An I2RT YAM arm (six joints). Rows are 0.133 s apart.
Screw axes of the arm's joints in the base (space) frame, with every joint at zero. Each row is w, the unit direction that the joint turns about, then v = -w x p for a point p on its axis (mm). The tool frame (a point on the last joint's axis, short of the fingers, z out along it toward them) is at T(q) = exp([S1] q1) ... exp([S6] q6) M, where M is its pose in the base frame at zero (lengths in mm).
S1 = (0, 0, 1, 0, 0, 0)
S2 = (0, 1, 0, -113.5, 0, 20)
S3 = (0, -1, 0, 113.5, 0, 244)
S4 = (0, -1, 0, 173.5, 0, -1)
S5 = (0, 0, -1, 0, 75, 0)
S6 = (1, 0, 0, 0, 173.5, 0)
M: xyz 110.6 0 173.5 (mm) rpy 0 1.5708 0 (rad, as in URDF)
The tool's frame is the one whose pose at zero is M.
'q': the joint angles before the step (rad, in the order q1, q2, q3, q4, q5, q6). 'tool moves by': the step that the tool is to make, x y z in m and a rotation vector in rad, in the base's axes. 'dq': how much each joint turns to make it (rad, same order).
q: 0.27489 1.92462 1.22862 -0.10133 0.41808 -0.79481
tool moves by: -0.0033 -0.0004 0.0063 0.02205 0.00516 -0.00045
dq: -0.00002 -0.02158 0.00034 -0.02788 -0.01594 0.01751
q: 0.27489 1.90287 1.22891 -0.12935 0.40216 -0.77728
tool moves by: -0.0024 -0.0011 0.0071 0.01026 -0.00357 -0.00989
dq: -0.00102 -0.02023 0.00302 -0.02237 -0.00025 0.01366
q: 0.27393 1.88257 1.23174 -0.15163 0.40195 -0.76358
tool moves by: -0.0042 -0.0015 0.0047 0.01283 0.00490 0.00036
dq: -0.00169 -0.02234 -0.00765 -0.01929 -0.01128 0.00868
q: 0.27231 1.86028 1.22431 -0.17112 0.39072 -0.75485
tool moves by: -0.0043 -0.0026 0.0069 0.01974 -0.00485 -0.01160
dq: -0.00402 -0.02759 -0.00709 -0.01778 -0.00754 0.01916
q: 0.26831 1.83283 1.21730 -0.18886 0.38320 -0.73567
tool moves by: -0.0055 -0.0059 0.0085 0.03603 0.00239 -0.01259
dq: -0.01303 -0.03599 -0.00793 -0.03045 -0.02585 0.02598
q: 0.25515 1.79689 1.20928 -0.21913 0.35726 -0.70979
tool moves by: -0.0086 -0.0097 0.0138 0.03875 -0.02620 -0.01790
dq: -0.02115 -0.06092 -0.02409 -0.00907 -0.02454 0.02085
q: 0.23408 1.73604 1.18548 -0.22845 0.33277 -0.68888
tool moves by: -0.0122 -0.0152 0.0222 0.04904 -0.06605 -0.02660
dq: -0.03546 -0.09206 -0.03397 0.01076 -0.02934 0.01979
